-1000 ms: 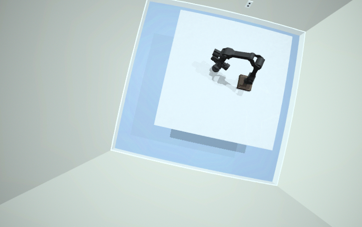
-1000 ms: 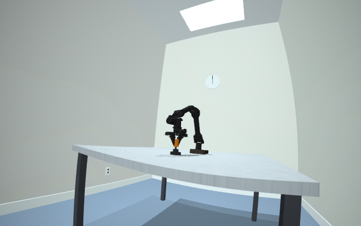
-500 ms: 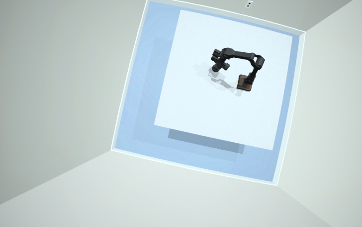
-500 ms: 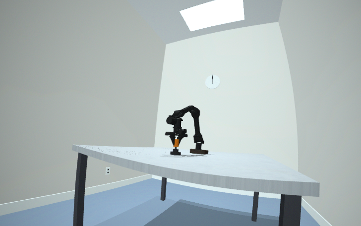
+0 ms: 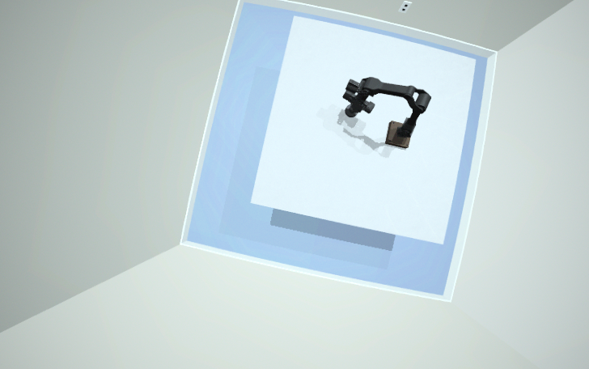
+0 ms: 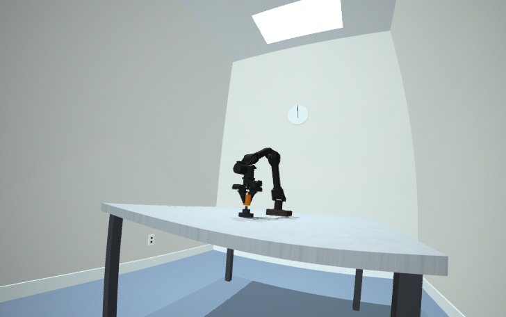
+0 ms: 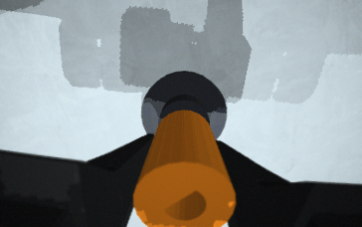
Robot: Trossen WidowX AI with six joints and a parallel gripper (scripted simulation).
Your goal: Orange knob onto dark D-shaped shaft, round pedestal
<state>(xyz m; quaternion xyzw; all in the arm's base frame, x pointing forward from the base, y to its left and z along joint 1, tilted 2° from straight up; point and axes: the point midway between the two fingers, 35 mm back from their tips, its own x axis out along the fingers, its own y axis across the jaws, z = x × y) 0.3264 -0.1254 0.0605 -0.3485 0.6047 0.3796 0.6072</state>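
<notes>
The orange knob lies 2 cm above my gripper tip. From my gripper tip the other things lie so: round dark pedestal: 4 cm below.
</notes>
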